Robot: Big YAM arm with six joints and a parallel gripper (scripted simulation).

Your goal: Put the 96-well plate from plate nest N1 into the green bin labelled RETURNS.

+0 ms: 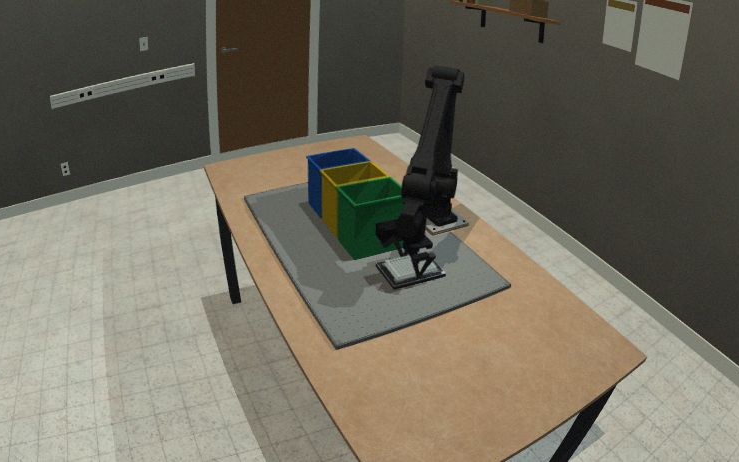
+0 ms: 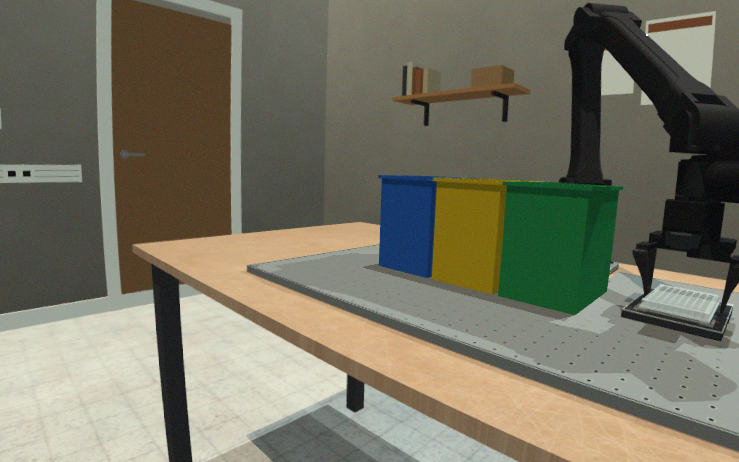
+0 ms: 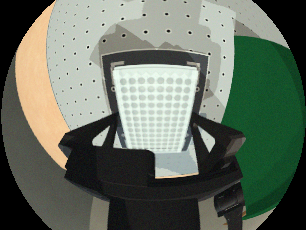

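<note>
Right now my hand is 10 mm above the 96-well plate. From my hand the other things lie so: plate nest (20 mm below); then green bin (30 mm ahead, 180 mm to the right, 60 mm above); then yellow bin (30 mm ahead, 310 mm to the right, 60 mm above).
</note>
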